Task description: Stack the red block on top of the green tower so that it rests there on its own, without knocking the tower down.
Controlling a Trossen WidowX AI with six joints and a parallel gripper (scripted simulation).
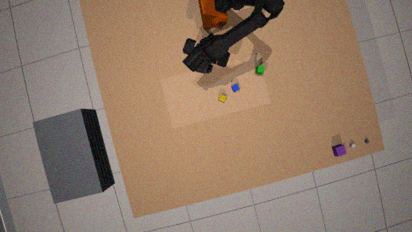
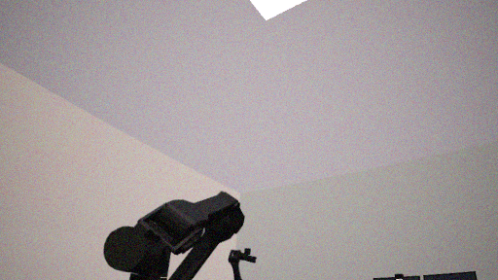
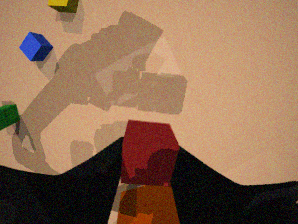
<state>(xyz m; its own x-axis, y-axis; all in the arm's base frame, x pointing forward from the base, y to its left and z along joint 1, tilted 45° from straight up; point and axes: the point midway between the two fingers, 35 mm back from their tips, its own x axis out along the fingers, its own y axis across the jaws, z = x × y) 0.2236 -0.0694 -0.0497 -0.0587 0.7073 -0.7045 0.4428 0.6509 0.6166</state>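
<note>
Now: the blue block 14 cm ahead of my gripper tip, 12 cm to the left of it and 11 cm below it. From my gripper tip the other things lie so: red block (1 cm above); yellow block (18 cm ahead, 5 cm to the left, 11 cm below); purple block (49 cm ahead, 59 cm to the left, 10 cm below).
</note>
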